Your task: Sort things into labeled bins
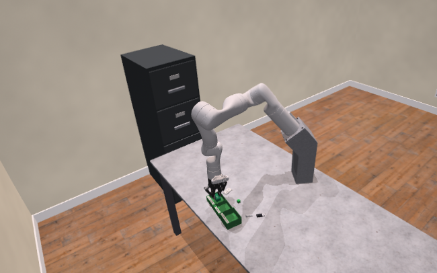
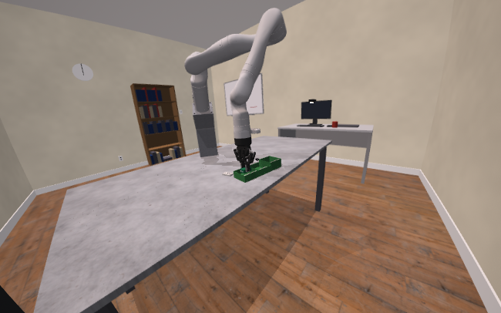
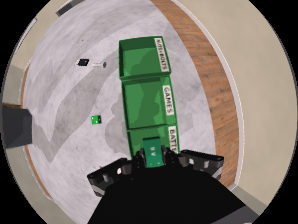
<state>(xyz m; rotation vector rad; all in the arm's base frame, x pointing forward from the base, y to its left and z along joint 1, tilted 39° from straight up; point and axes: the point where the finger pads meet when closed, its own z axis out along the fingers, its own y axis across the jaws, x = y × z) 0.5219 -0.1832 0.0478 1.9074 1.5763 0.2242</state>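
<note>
Now: the white piece 10 cm behind my hand, 1 cm to the right of it and 4 cm below it. The rest, counted from my hand: grey pin (3 cm behind, 20 cm to the left, 4 cm below); then green bin row (3 cm ahead, 8 cm to the left, 3 cm below); then small green cube (8 cm behind, 9 cm to the left, 4 cm below).
</note>
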